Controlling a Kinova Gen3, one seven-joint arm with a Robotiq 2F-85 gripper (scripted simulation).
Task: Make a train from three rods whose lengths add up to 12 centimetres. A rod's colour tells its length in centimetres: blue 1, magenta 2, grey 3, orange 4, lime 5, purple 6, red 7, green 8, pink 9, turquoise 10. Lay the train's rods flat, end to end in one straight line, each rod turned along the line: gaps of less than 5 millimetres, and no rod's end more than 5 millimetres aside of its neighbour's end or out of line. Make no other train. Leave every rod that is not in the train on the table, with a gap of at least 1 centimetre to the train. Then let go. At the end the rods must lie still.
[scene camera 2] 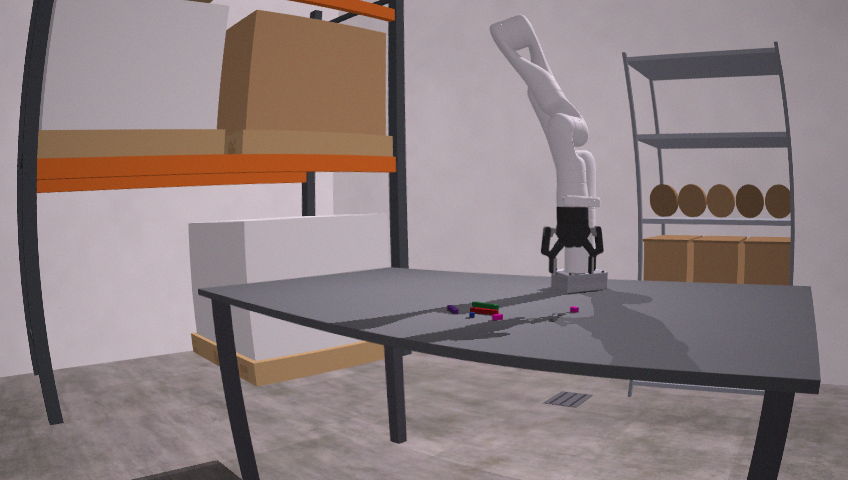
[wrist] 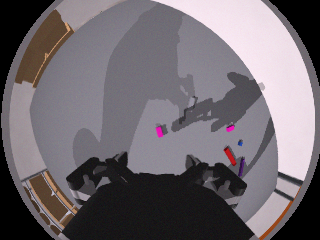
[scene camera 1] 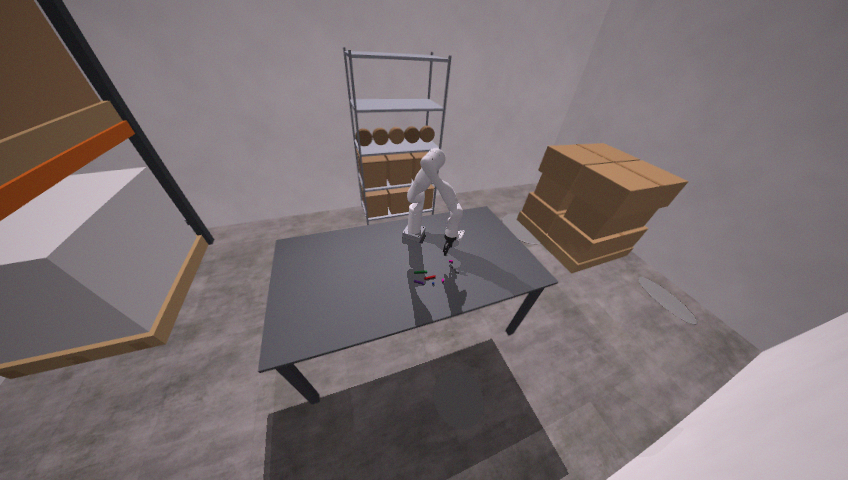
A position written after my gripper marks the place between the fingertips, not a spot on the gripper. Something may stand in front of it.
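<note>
From scene camera 2 you'd see my gripper (scene camera 2: 572, 274), and the wrist view has my gripper (wrist: 156, 160) as well.
</note>
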